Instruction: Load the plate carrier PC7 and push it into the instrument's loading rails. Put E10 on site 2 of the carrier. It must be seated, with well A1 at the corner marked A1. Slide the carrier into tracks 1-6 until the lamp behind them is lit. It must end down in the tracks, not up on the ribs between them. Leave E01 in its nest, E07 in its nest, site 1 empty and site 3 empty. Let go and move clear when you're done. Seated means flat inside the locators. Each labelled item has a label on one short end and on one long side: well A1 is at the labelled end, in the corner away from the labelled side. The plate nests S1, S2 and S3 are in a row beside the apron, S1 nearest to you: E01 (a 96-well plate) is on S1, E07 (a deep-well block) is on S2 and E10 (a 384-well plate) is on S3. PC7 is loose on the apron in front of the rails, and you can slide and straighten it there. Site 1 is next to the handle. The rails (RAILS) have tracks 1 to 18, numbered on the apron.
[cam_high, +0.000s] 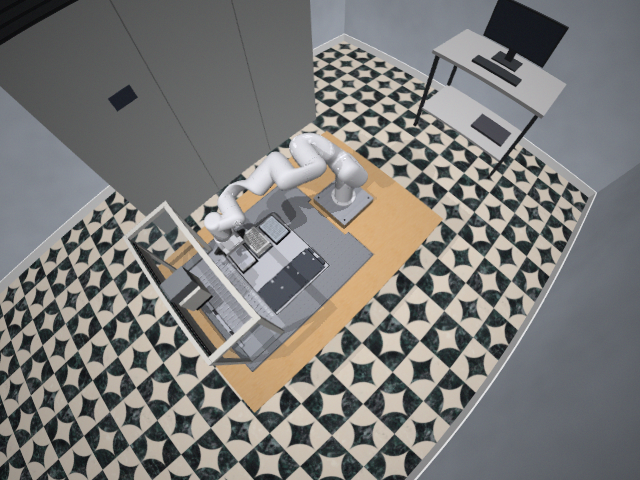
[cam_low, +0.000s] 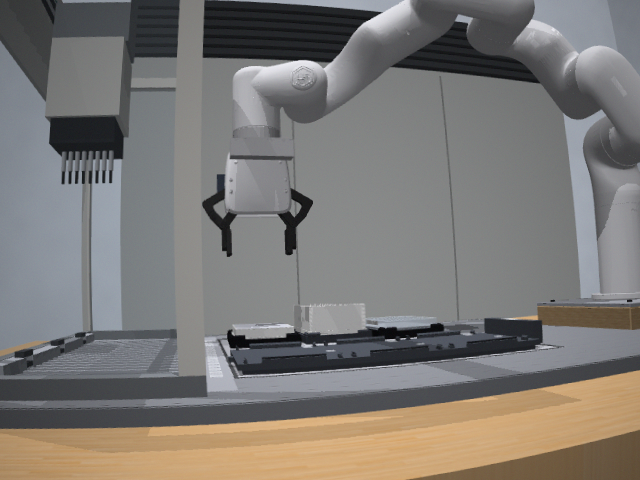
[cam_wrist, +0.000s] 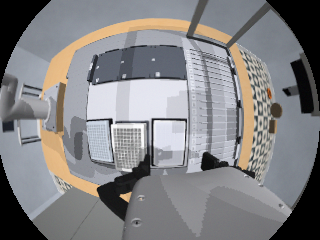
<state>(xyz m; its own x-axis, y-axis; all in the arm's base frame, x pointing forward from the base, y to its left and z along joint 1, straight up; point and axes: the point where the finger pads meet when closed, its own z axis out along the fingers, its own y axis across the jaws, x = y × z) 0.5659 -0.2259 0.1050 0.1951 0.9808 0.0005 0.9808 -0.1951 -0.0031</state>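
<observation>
Now: the black plate nest 14 cm below my hand. Round my hand: carrier PC7: 6 cm behind, 27 cm to the left, 13 cm below; then plate E01: 21 cm behind, 4 cm to the left, 12 cm below; then instrument frame post: 17 cm ahead, 38 cm to the left, 11 cm above.
</observation>
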